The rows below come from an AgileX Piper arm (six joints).
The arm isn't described. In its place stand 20 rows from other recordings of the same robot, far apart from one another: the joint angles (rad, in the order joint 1, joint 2, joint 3, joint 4, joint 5, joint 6), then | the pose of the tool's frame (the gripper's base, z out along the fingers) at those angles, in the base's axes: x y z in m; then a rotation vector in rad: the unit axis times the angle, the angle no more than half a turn.
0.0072 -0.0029 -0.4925 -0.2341 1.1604 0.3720 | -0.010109, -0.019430, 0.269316, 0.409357, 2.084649, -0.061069
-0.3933 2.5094 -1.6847 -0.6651 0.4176 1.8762 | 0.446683, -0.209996, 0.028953, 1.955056, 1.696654, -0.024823
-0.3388 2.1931 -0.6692 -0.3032 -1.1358 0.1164 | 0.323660, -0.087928, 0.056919, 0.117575, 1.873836, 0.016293
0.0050 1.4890 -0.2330 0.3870 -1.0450 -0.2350 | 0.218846, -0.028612, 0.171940, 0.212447, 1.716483, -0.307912
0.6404 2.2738 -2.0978 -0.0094 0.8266 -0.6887 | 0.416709, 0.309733, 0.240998, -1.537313, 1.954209, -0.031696
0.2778 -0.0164 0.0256 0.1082 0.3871 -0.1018 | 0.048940, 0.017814, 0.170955, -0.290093, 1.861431, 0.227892
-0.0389 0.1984 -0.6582 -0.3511 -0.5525 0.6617 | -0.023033, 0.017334, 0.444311, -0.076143, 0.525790, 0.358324
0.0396 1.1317 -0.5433 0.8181 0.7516 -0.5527 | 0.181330, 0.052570, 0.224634, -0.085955, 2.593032, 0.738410
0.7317 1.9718 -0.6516 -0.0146 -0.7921 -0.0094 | 0.246330, 0.222472, 0.099795, -0.755623, 1.897501, 0.461157
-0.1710 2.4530 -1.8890 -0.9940 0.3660 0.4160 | 0.530249, -0.119269, 0.122313, -0.265464, 2.303594, -0.718567
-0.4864 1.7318 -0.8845 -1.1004 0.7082 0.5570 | 0.251045, -0.192432, 0.171662, 0.289737, 2.812274, -1.086761
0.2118 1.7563 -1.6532 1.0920 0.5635 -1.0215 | 0.399271, 0.129981, 0.387816, -0.537672, 1.798167, 0.605633
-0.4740 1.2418 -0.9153 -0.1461 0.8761 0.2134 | 0.203840, -0.116010, 0.283656, 0.822215, 2.567733, -0.260340
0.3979 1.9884 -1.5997 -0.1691 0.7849 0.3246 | 0.408390, 0.159913, 0.232349, -0.215470, 2.628873, 0.045925
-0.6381 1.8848 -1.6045 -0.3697 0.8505 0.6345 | 0.323384, -0.270588, 0.279015, 1.353826, 2.202709, -0.449045
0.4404 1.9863 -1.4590 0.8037 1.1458 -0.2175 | 0.331844, 0.222369, 0.210807, 0.433835, -2.819885, -1.074699
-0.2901 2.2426 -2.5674 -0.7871 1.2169 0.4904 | 0.442632, -0.195233, 0.397972, 0.857799, 2.010626, -0.885081
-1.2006 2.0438 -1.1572 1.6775 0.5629 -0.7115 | 0.193698, -0.365647, 0.140788, 1.827743, 1.264310, 0.523843
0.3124 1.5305 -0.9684 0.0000 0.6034 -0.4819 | 0.288610, 0.093214, 0.231440, -1.025113, 2.444017, -0.056389
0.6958 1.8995 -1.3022 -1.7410 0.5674 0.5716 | 0.359628, 0.237539, 0.244331, -1.387690, 1.457735, -0.875015
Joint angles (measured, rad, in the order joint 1, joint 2, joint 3, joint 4, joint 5, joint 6), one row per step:
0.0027, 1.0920, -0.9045, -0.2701, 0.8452, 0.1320
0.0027, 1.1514, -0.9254, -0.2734, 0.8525, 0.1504
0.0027, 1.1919, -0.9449, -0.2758, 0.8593, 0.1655
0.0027, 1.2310, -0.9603, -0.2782, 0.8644, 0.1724
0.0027, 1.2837, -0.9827, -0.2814, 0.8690, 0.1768
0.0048, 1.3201, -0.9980, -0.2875, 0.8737, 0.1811
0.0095, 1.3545, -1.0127, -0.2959, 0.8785, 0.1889
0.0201, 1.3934, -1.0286, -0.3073, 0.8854, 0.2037
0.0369, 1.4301, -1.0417, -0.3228, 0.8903, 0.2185
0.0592, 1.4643, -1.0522, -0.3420, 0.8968, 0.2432
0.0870, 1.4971, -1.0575, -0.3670, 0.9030, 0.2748
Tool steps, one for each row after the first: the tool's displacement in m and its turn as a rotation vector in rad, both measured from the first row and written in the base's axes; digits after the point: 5 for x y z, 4 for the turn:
0.01247, -0.00030, -0.00677, 0.0069, 0.0418, -0.0162
0.02121, -0.00055, -0.01034, 0.0124, 0.0663, -0.0300
0.02940, -0.00077, -0.01511, 0.0131, 0.0935, -0.0368
0.04065, -0.00102, -0.02152, 0.0114, 0.1272, -0.0414
0.04825, -0.00095, -0.02637, 0.0066, 0.1518, -0.0434
0.05541, -0.00031, -0.03112, 0.0011, 0.1742, -0.0452
0.06330, 0.00177, -0.03703, -0.0051, 0.2002, -0.0471
0.07061, 0.00548, -0.04329, -0.0165, 0.2243, -0.0415
0.07696, 0.01069, -0.04979, -0.0283, 0.2471, -0.0384
0.08223, 0.01730, -0.05736, -0.0446, 0.2704, -0.0344

